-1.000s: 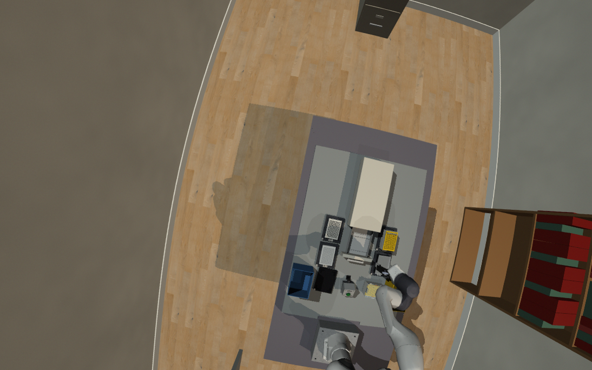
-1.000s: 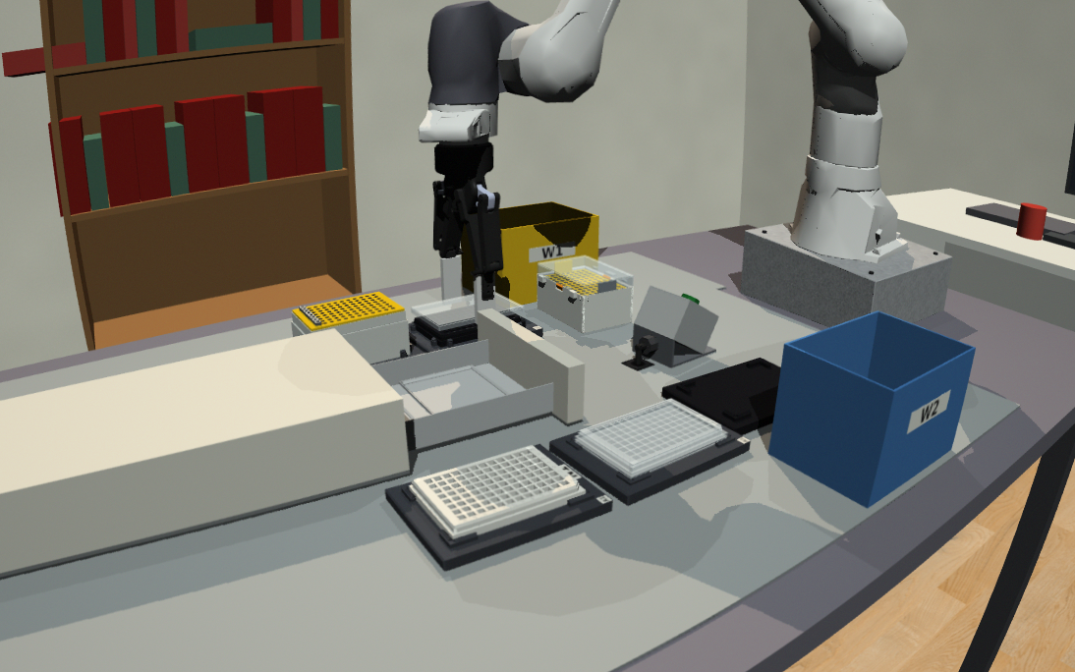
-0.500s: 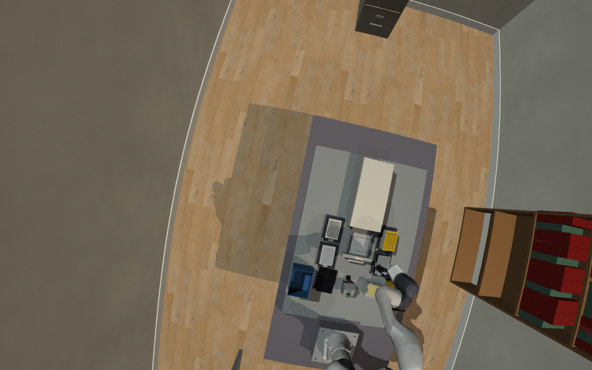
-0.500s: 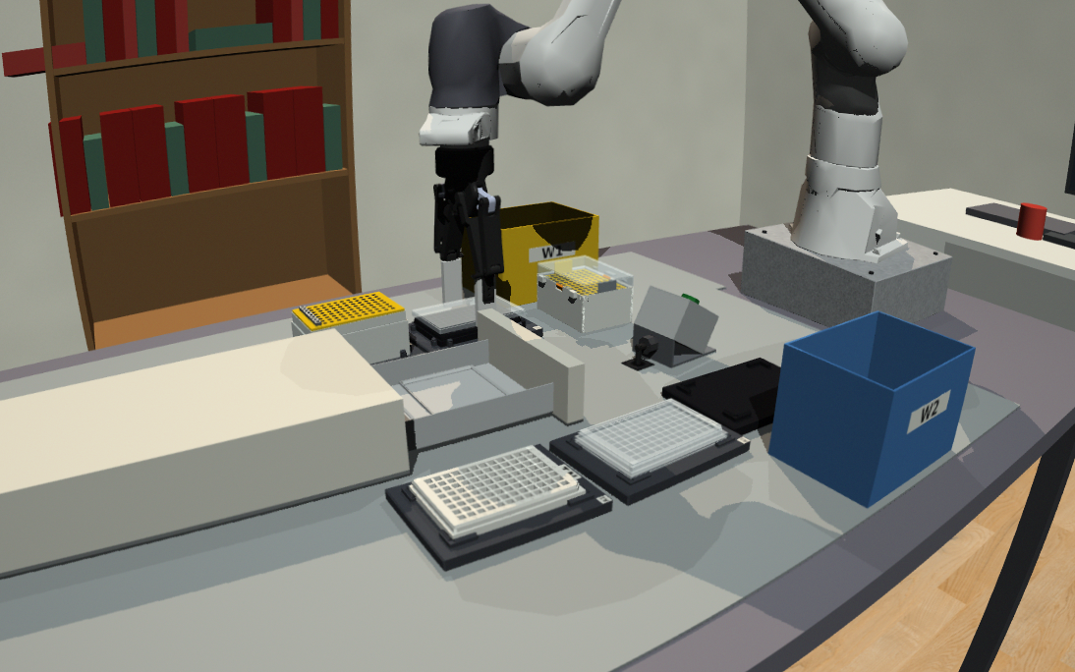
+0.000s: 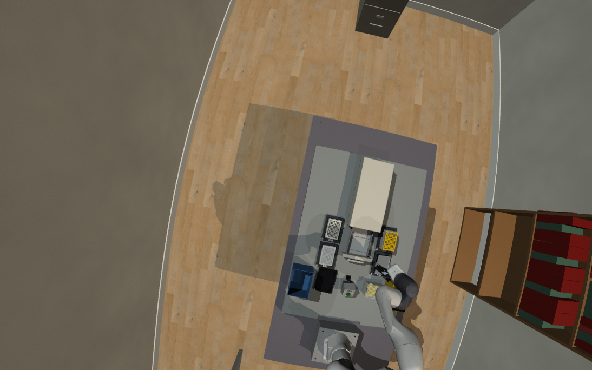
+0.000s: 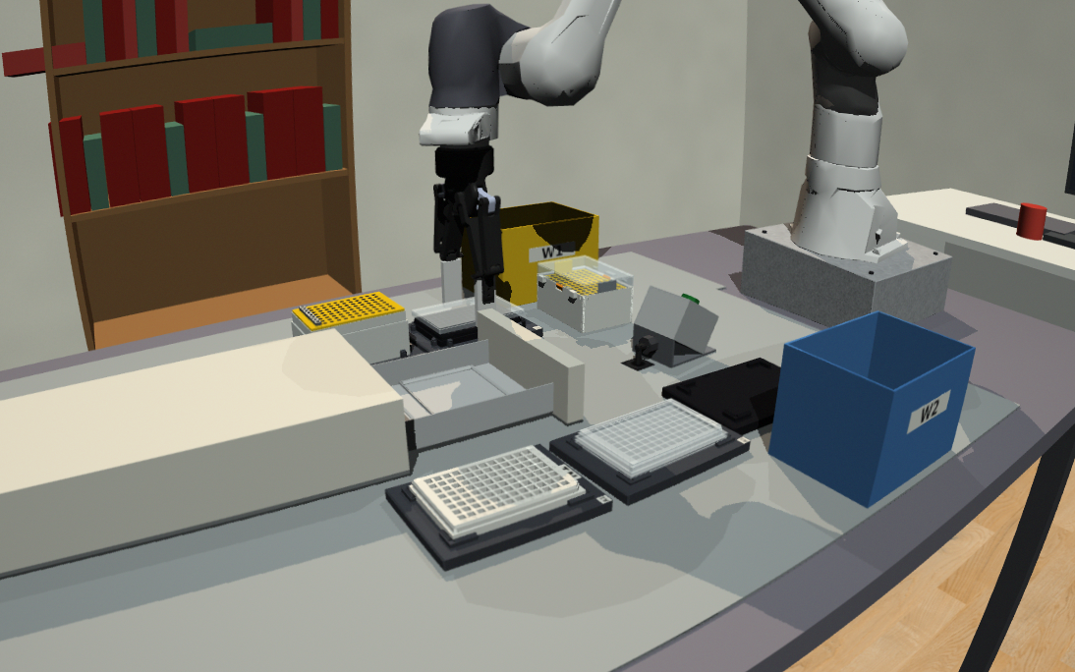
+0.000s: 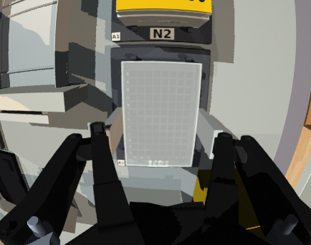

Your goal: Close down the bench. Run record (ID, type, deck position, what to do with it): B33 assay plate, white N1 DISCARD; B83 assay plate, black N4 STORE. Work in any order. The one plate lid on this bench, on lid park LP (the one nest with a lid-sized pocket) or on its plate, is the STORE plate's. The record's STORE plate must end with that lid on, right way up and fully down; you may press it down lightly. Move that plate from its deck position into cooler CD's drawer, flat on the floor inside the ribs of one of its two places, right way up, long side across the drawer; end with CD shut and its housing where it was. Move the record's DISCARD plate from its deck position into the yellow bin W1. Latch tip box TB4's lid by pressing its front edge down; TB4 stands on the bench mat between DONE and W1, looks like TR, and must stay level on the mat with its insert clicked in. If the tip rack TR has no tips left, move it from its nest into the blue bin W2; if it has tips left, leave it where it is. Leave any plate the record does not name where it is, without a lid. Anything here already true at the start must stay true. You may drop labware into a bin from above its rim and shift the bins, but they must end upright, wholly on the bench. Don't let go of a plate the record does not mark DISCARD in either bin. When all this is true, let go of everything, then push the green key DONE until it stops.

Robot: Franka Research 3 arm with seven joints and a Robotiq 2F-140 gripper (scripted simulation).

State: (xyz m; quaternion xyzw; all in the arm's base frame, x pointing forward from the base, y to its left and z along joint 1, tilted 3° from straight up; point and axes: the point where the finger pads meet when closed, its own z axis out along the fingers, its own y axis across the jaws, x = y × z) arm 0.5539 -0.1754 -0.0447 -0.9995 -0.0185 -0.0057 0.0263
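Now: hand 2 cm above the clear plate lid. From my hand the other things lie so: black plate: 4 cm below; tip rack TR: 16 cm ahead; nest N4: 5 cm below.
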